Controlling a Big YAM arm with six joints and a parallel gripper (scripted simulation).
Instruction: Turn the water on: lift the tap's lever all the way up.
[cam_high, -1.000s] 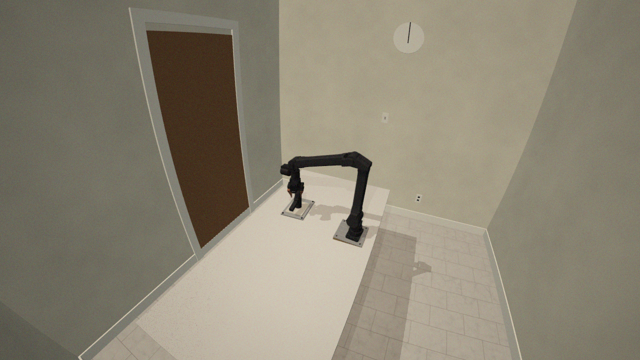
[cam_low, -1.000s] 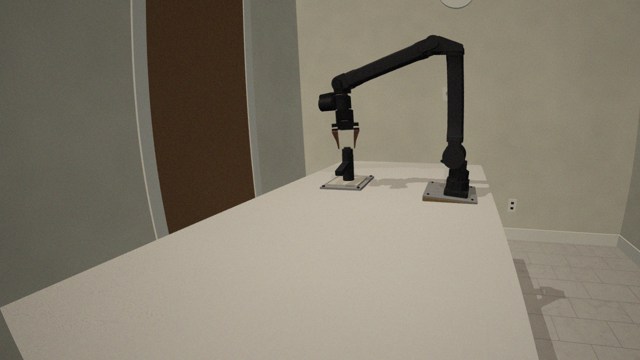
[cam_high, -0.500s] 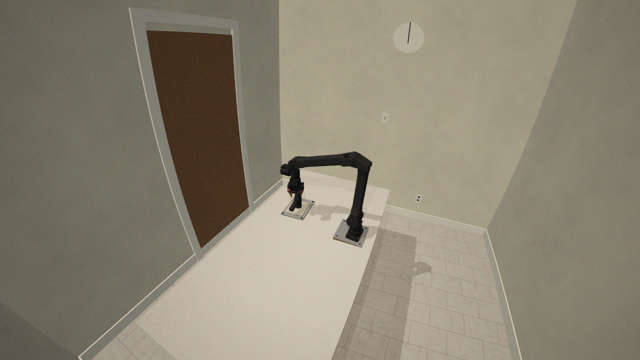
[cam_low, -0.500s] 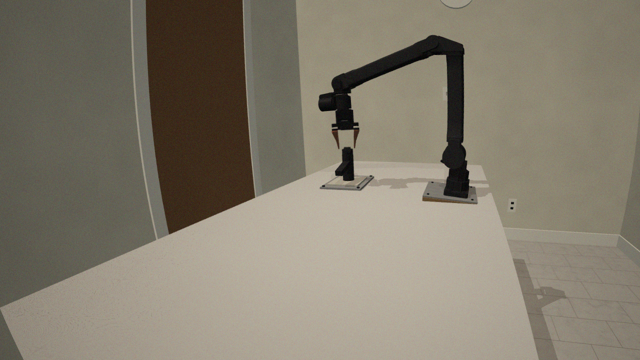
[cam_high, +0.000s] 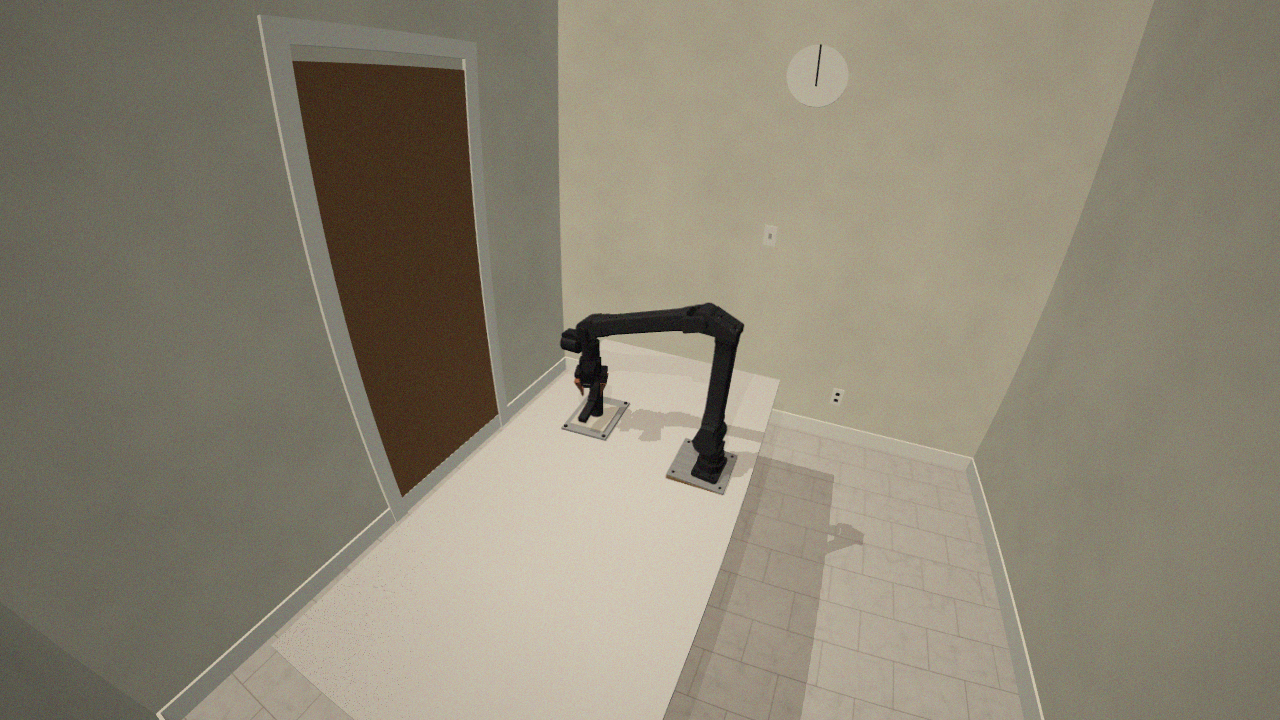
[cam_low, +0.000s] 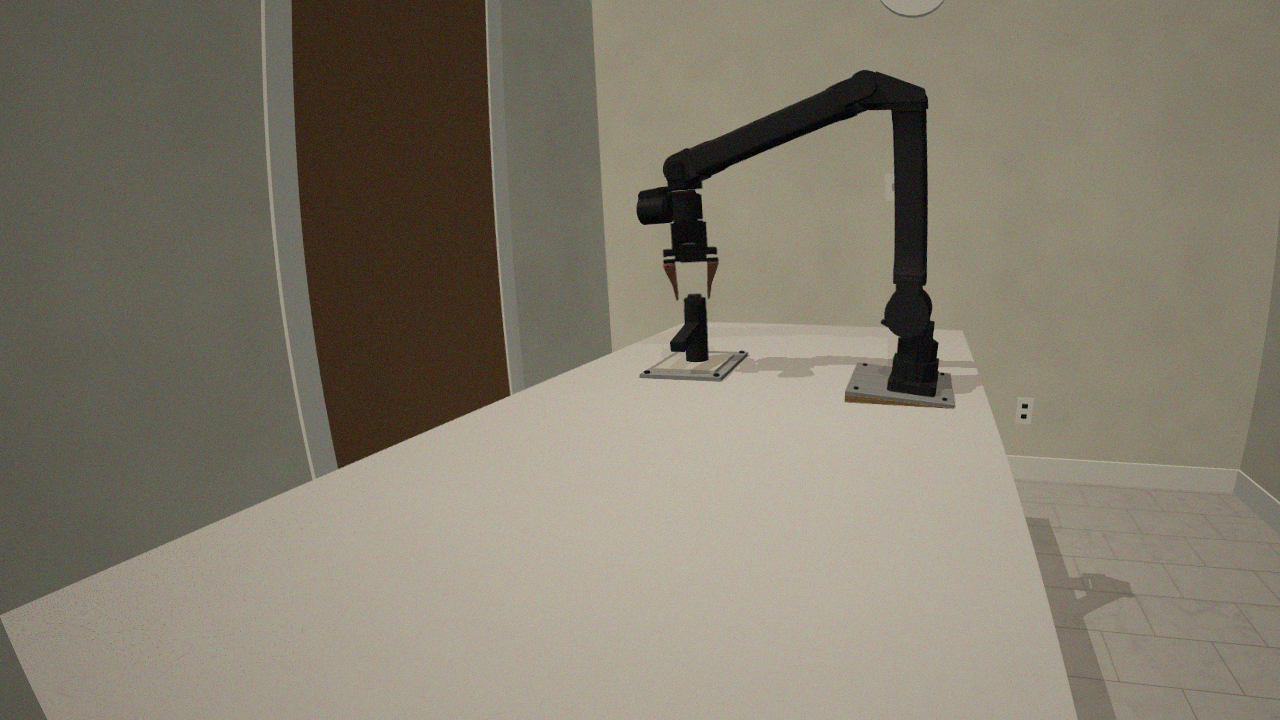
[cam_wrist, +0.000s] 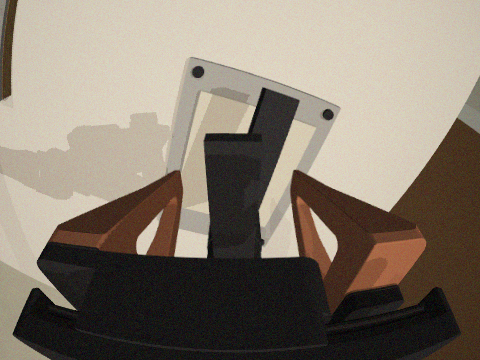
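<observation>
My gripper is now 1 cm short of the lever, 3 cm to the left of it and 1 cm above it. The rest, counted from my hand: black tap: 3 cm ahead, 6 cm to the right, 7 cm below.
</observation>
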